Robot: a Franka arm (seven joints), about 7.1 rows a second.
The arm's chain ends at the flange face. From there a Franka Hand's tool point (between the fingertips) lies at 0.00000 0.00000 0.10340 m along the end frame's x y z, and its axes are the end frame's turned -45 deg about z.
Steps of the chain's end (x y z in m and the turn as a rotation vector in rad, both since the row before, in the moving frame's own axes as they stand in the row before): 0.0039, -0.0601, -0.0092, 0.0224, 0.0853, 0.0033; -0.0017, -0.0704, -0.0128, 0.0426, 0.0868, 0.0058; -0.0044, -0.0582, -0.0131, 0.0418, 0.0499, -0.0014; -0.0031, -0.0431, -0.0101, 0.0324, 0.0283, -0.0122; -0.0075, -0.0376, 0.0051, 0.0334, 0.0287, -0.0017; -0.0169, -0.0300, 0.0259, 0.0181, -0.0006, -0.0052
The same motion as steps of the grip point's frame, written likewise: 0.0531, -0.0351, -0.0096, -0.0445, 0.0762, 0.0033; 0.0580, -0.0477, -0.0133, -0.0313, 0.0915, 0.0058; 0.0447, -0.0437, -0.0133, -0.0057, 0.0648, -0.0014; 0.0327, -0.0330, -0.0102, 0.0029, 0.0429, -0.0122; 0.0258, -0.0322, 0.0050, 0.0033, 0.0439, -0.0017; 0.0105, -0.0345, 0.0259, 0.0132, 0.0124, -0.0052
